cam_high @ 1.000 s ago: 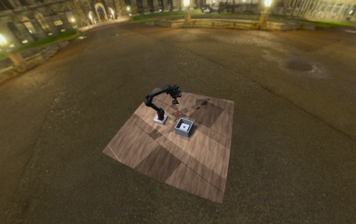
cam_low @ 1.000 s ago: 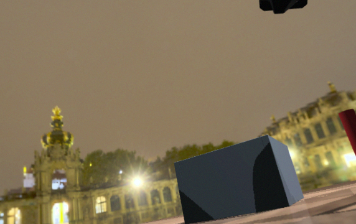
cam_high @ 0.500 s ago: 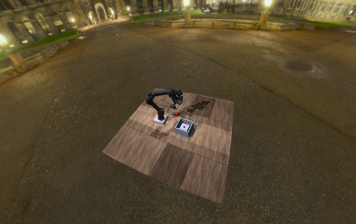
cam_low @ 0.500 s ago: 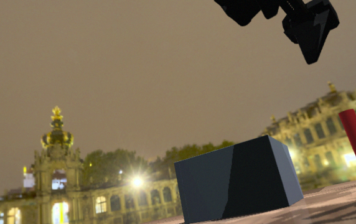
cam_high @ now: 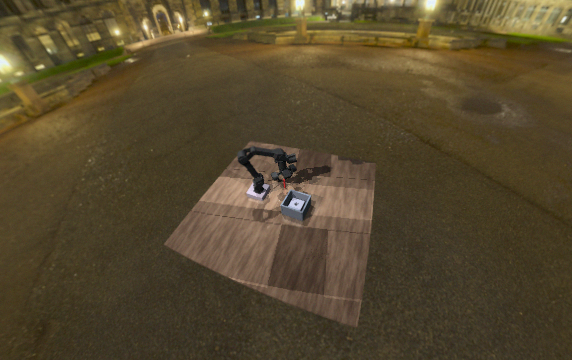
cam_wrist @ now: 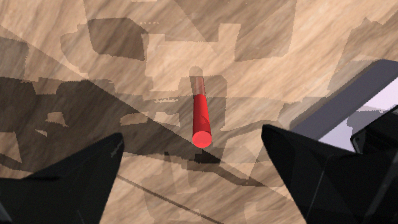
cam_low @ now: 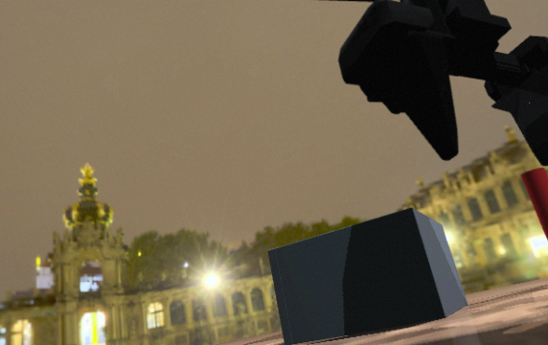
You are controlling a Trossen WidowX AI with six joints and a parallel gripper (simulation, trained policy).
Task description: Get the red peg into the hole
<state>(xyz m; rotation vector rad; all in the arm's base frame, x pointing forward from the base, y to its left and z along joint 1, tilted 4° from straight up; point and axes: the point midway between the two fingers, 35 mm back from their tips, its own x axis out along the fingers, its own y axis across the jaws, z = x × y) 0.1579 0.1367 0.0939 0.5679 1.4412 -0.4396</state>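
The red peg lies 10 mm behind my gripper tip and 50 mm below it. From my gripper tip the other things lie so: grey box 160 mm ahead, 160 mm to the right, 70 mm below; plate 160 mm ahead, 160 mm to the right, 50 mm below.
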